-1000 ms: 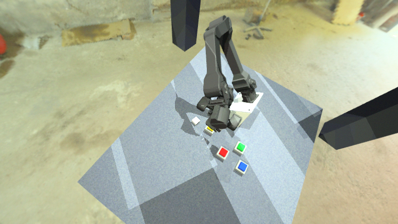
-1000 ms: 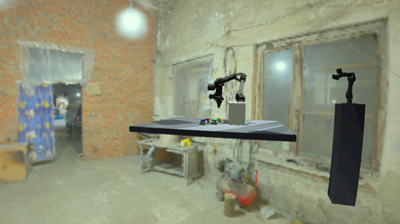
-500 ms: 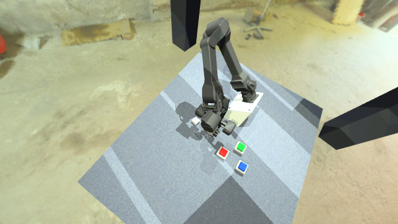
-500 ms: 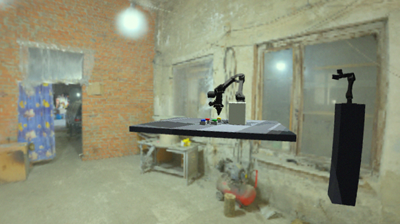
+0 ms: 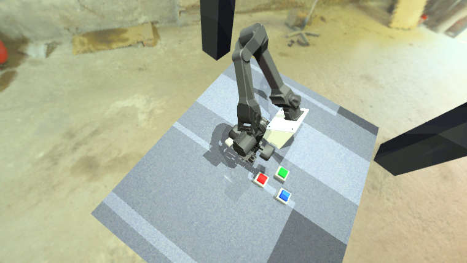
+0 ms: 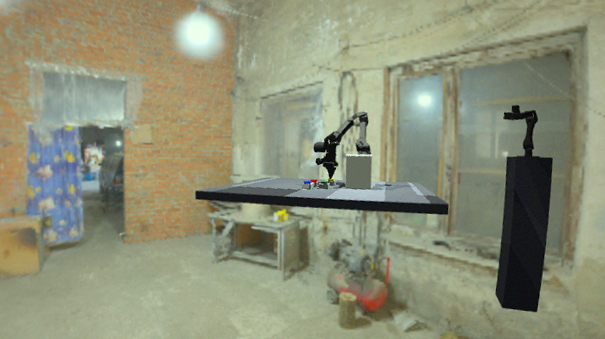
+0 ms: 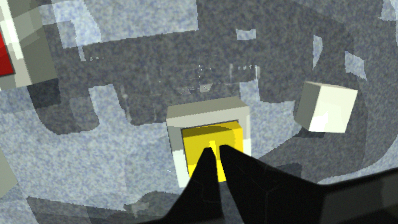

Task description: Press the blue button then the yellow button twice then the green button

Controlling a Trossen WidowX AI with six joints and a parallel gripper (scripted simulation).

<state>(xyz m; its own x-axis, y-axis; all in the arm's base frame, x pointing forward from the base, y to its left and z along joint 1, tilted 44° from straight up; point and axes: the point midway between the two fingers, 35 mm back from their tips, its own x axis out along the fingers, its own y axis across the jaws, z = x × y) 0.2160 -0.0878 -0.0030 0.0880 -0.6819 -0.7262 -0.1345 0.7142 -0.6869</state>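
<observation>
The yellow button lies 10 mm below my gripper tip. Also, from my gripper tip: red button (130 mm to the left, 60 mm ahead); small white block (90 mm to the right, 30 mm below, 20 mm ahead); green button (180 mm to the left, 20 mm behind).
</observation>
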